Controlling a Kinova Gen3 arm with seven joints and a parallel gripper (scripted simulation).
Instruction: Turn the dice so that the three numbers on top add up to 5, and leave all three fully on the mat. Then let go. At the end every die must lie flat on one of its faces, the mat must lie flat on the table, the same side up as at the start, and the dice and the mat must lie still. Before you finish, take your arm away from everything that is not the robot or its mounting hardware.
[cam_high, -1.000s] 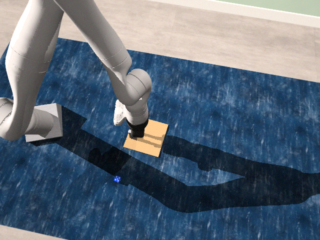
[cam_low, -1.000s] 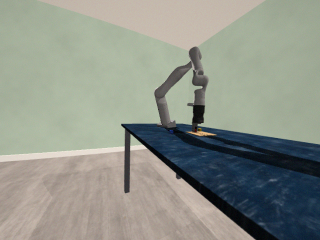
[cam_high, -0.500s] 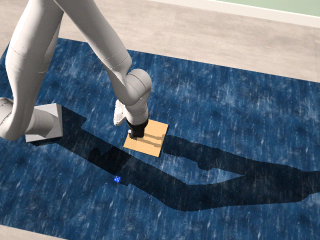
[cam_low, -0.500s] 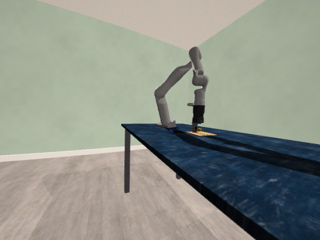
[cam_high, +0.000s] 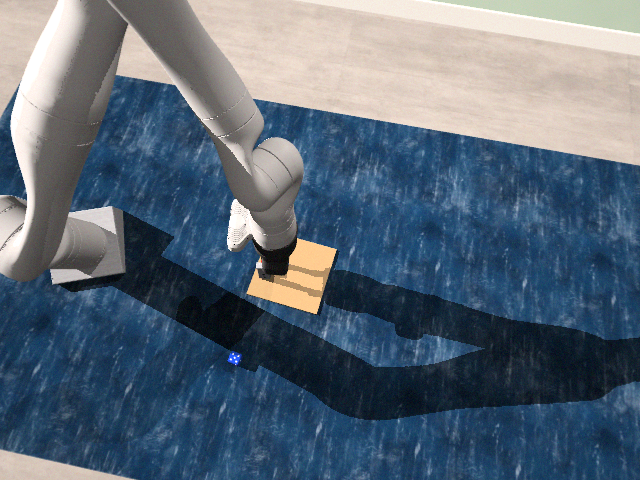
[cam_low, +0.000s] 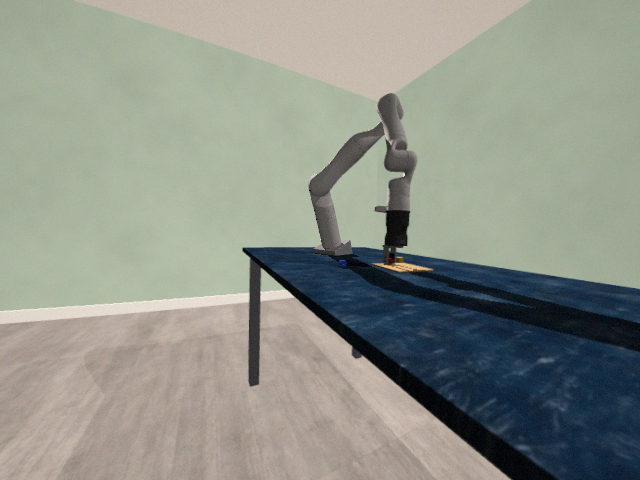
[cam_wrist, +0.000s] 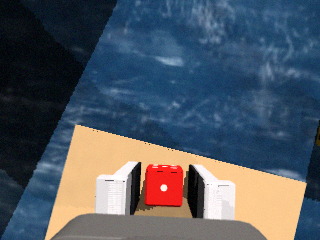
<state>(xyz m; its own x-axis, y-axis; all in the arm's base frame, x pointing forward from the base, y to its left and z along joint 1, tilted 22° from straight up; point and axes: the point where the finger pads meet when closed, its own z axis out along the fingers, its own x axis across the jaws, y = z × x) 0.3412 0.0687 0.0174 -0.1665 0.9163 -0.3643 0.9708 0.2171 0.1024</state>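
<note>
The red die is 1 cm below my hand. From my hand the other things lie so: blue die: 18 cm to the right, 1 cm below; then tan mat: 5 cm ahead, 2 cm below, 1 cm to the left; then yellow die: 9 cm to the left, 5 cm behind, 1 cm below.
</note>
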